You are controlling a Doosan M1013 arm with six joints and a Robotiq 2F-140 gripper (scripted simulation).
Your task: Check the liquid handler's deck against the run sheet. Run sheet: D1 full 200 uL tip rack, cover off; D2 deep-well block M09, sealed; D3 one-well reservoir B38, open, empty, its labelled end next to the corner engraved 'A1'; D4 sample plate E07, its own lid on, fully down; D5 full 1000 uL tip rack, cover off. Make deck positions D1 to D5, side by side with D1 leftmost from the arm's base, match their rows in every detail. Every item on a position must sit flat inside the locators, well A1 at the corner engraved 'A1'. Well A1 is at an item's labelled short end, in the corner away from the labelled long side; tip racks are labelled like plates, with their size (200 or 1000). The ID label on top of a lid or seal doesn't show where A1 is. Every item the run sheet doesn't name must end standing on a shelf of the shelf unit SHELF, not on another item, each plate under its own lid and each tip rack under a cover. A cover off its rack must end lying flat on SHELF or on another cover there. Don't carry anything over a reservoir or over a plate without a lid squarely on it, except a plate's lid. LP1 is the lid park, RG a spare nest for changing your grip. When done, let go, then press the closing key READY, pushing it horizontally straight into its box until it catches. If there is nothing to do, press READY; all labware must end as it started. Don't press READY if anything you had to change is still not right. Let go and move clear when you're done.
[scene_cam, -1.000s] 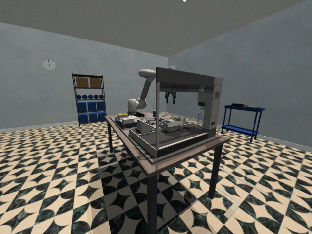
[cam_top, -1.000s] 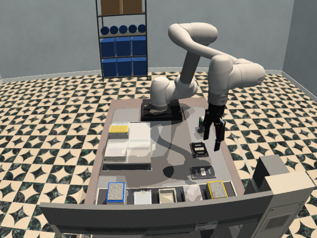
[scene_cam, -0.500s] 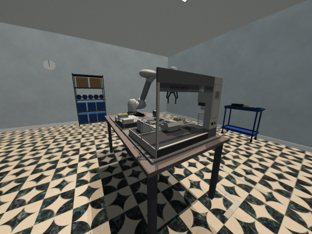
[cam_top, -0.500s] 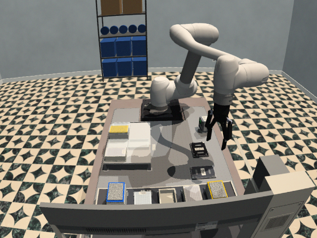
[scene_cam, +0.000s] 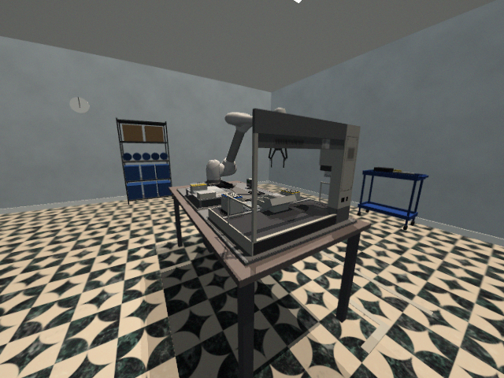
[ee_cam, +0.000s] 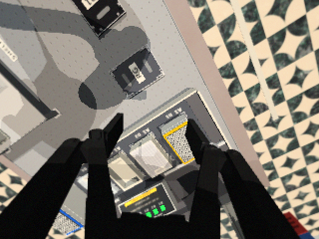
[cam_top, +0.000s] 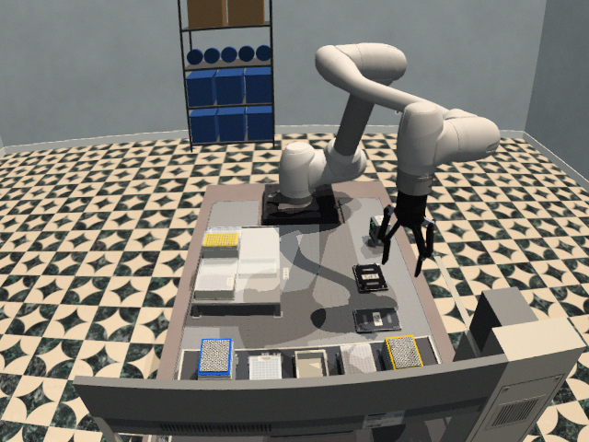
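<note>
The yellow-framed tip rack is 170 mm ahead of my hand and 210 mm below it. From my hand the other things lie so: dark nest marked RG: 80 mm behind, 20 mm to the right, 300 mm below; then white sealed block: 160 mm ahead, 130 mm to the right, 230 mm below; then cream reservoir: 160 mm ahead, 250 mm to the right, 240 mm below.
</note>
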